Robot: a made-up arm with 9 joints. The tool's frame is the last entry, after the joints.
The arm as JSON. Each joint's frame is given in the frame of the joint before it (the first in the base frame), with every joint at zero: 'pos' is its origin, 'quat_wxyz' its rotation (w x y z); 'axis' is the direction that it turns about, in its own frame. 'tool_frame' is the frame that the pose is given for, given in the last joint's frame.
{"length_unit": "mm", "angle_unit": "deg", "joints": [
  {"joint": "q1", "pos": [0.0, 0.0, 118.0], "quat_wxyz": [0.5, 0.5, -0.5, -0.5], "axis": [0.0, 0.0, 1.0]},
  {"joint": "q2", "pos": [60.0, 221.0, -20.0], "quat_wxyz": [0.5, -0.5, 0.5, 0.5], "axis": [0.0, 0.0, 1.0]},
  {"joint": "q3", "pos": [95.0, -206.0, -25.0], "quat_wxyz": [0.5, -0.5, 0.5, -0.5], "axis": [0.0, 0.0, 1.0]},
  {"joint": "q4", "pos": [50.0, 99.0, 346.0], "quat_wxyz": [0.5, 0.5, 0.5, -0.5], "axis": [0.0, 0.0, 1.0]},
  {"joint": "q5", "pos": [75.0, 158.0, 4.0], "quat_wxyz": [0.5, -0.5, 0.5, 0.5], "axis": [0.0, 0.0, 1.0]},
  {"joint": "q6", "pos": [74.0, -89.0, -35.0], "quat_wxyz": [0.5, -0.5, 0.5, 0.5], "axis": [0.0, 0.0, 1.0]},
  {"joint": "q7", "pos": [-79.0, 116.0, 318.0], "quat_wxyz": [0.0, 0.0, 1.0, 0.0], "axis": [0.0, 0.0, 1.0]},
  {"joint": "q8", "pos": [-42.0, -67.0, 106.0], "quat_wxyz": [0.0, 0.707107, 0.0, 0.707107], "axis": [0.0, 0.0, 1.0]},
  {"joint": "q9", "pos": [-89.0, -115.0, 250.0], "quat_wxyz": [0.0, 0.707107, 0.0, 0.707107], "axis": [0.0, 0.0, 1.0]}
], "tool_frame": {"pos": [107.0, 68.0, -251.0], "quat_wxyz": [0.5, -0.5, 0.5, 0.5]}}
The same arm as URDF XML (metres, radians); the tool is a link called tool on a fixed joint. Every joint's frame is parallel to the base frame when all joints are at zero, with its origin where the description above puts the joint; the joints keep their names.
<robot name="arm">
<link name="base_link"/>
<link name="link1"/>
<link name="link2"/>
<link name="link3"/>
<link name="link4"/>
<link name="link5"/>
<link name="link6"/>
<link name="link7"/>
<link name="link8"/>
<link name="link9"/>
<link name="tool"/>
<joint name="q1" type="continuous"><parent link="base_link"/><child link="link1"/><origin xyz="0 0 0.118"/><axis xyz="-1 0 0"/></joint>
<joint name="q2" type="continuous"><parent link="link1"/><child link="link2"/><origin xyz="0.02 -0.06 0.221"/><axis xyz="0 0 1"/></joint>
<joint name="q3" type="continuous"><parent link="link2"/><child link="link3"/><origin xyz="0.095 -0.206 -0.025"/><axis xyz="1 0 0"/></joint>
<joint name="q4" type="continuous"><parent link="link3"/><child link="link4"/><origin xyz="0.346 -0.05 -0.099"/><axis xyz="0 0 1"/></joint>
<joint name="q5" type="continuous"><parent link="link4"/><child link="link5"/><origin xyz="-0.075 -0.158 0.004"/><axis xyz="0 -1 0"/></joint>
<joint name="q6" type="continuous"><parent link="link5"/><child link="link6"/><origin xyz="-0.089 0.035 -0.074"/><axis xyz="1 0 0"/></joint>
<joint name="q7" type="continuous"><parent link="link6"/><child link="link7"/><origin xyz="0.318 -0.079 0.116"/><axis xyz="-1 0 0"/></joint>
<joint name="q8" type="continuous"><parent link="link7"/><child link="link8"/><origin xyz="-0.106 0.042 -0.067"/><axis xyz="0 -1 0"/></joint>
<joint name="q9" type="continuous"><parent link="link8"/><child link="link9"/><origin xyz="0.089 -0.25 0.115"/><axis xyz="-1 0 0"/></joint>
<joint name="tool_joint" type="fixed"><parent link="link9"/><child link="tool"/><origin xyz="0.251 -0.107 0.068"/></joint>
</robot>

